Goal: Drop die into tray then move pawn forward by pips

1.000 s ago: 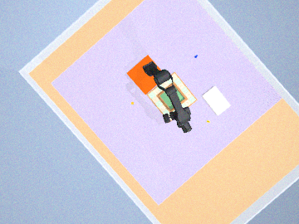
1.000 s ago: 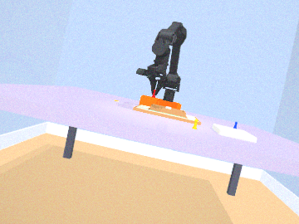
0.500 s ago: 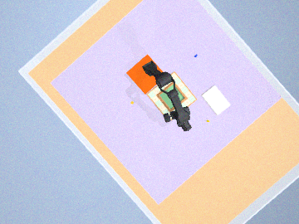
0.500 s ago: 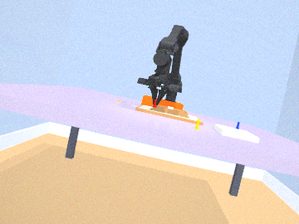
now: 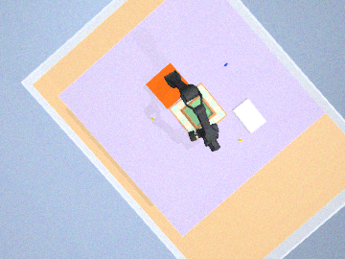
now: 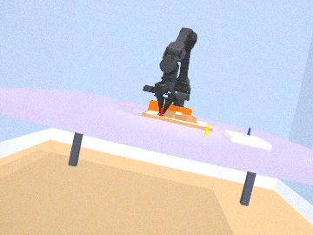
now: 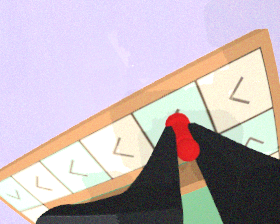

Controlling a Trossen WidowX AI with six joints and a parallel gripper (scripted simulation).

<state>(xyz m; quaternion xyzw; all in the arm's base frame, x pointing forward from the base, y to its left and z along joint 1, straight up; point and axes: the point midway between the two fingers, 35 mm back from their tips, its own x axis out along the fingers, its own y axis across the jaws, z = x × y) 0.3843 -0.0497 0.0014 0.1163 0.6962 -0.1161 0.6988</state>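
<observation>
My gripper tip is now 10 mm below the red pawn. Also, from my gripper tip: white die 130 mm behind, 60 mm to the left; then green dice tray 110 mm behind, 70 mm to the left, 20 mm below; then white pad 320 mm to the left, 120 mm ahead, 10 mm below.
</observation>
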